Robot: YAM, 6 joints.
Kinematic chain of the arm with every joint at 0, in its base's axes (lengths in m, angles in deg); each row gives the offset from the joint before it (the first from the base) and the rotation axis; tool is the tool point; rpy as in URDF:
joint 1: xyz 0 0 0.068 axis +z
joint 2: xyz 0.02 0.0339 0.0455 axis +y
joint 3: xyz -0.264 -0.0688 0 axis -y
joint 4: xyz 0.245 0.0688 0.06 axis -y
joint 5: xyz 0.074 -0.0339 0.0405 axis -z
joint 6: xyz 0.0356 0 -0.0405 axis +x
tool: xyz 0 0 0 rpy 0 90 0
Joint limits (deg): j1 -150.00..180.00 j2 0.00..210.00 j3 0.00..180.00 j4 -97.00..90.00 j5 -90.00..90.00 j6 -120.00..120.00
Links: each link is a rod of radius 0.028 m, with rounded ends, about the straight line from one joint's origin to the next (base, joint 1, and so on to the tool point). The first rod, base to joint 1, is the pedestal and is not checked.
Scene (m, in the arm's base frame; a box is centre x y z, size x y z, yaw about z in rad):
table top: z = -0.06
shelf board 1: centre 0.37 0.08 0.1 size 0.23 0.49 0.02 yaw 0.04
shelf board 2: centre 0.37 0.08 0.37 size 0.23 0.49 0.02 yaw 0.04
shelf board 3: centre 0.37 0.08 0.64 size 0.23 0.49 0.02 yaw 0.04
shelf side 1: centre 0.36 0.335 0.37 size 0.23 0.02 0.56 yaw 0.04
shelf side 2: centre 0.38 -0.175 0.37 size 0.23 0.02 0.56 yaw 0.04
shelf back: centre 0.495 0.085 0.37 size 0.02 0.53 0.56 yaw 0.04
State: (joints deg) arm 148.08 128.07 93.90 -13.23 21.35 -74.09
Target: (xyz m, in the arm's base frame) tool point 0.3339 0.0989 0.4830
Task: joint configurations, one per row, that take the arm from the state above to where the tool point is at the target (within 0.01 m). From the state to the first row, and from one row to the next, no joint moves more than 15 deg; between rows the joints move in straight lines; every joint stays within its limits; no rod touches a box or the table.
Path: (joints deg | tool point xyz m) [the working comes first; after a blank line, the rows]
Joints at the target: 19.80 89.52 101.80 -15.20 34.31 -74.09
Straight joint move there: touches shelf board 2, shelf side 1.

1: 135.09 119.42 98.43 -8.74 24.61 -71.41 | -0.3382 0.3580 0.2590
2: 122.10 110.77 102.95 -4.26 27.87 -68.74 | -0.2344 0.4050 0.3644
3: 109.11 102.12 107.48 0.23 31.13 -66.06 | -0.1194 0.4007 0.4644
4: 96.12 93.47 112.00 4.72 34.39 -63.38 | -0.0167 0.3444 0.5526
5: 83.14 84.82 116.53 9.20 37.65 -60.71 | 0.0515 0.2459 0.6232
6: 70.47 85.76 113.58 4.32 36.99 -63.38 | 0.1124 0.2529 0.5987
7: 57.80 86.70 110.64 -0.56 36.32 -66.06 | 0.1770 0.2415 0.5721
8: 45.14 87.64 107.69 -5.44 35.65 -68.74 | 0.2392 0.2110 0.5436
9: 32.47 88.58 104.75 -10.32 34.98 -71.41 | 0.2933 0.1625 0.5138
10: 19.80 89.52 101.80 -15.20 34.31 -74.09 | 0.3339 0.0989 0.4830

